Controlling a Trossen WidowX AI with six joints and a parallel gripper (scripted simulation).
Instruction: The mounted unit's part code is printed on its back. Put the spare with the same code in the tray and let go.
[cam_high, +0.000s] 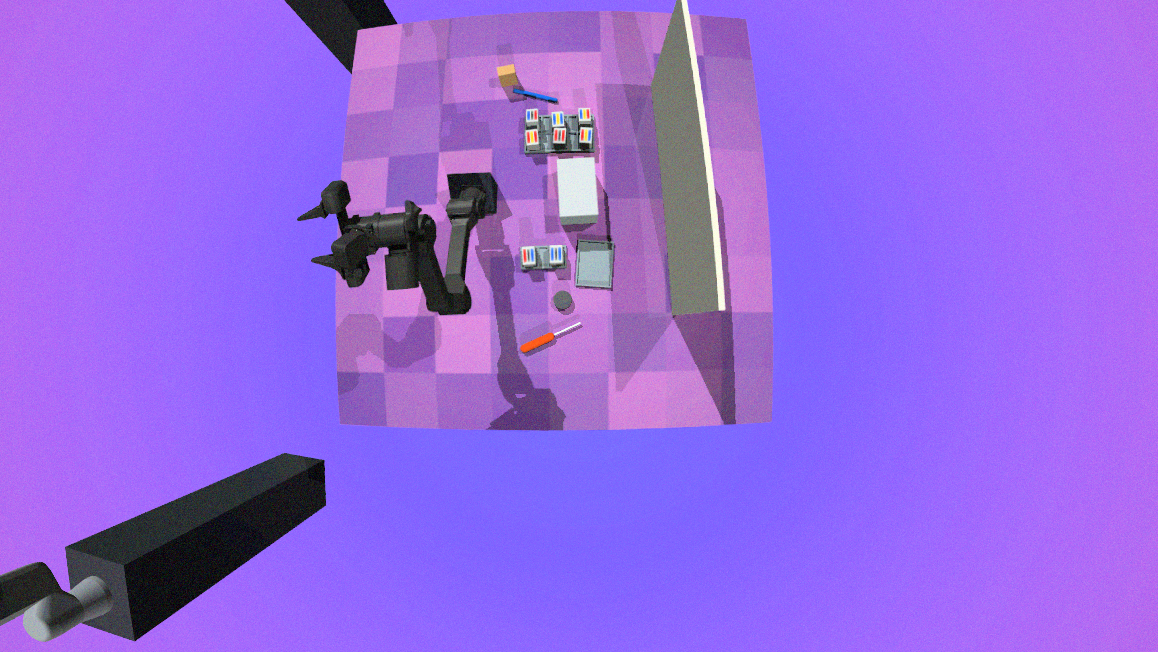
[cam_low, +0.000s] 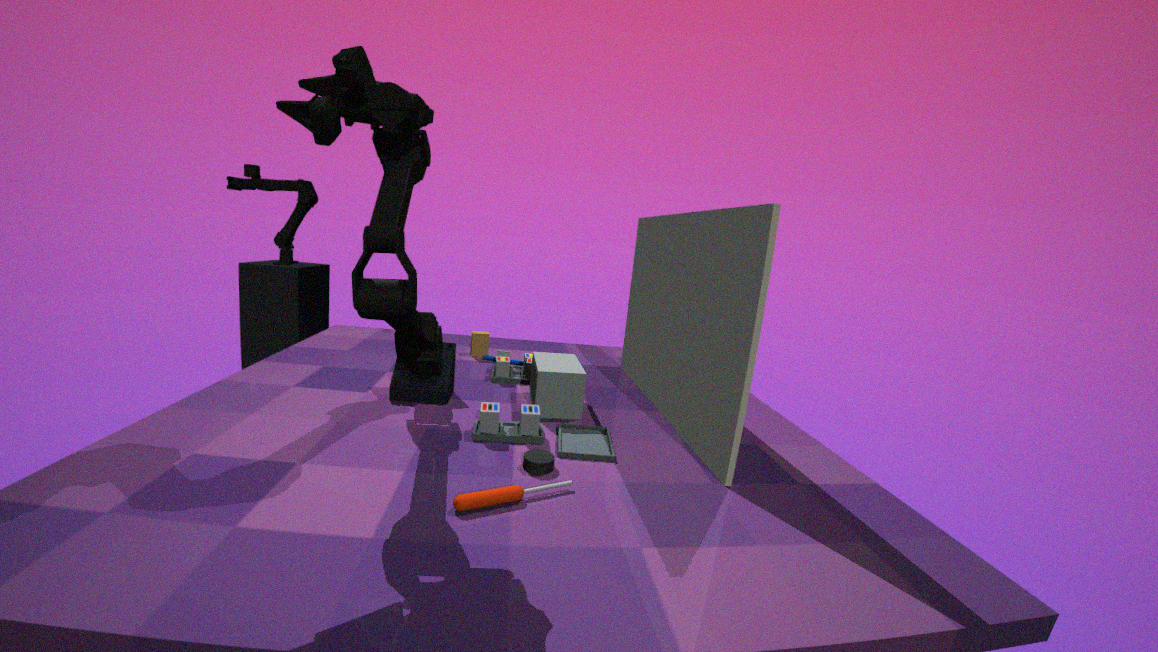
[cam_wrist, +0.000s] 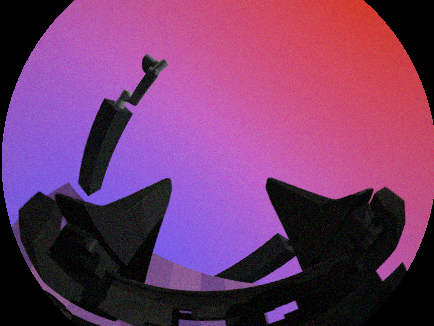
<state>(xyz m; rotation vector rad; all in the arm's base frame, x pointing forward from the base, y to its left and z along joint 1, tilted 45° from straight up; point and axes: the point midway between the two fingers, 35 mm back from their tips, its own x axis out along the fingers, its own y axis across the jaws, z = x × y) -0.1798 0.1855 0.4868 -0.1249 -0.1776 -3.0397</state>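
Now: the low grey rack 39 cm ahead of my gripper tip, 6 cm to the left of it and 55 cm below it. The rest, counted from my gripper tip: dark puck 45 cm ahead, 5 cm to the right, 54 cm below; then grey tray 53 cm ahead, 5 cm to the left, 55 cm below; then brown block 24 cm ahead, 61 cm to the left, 52 cm below.
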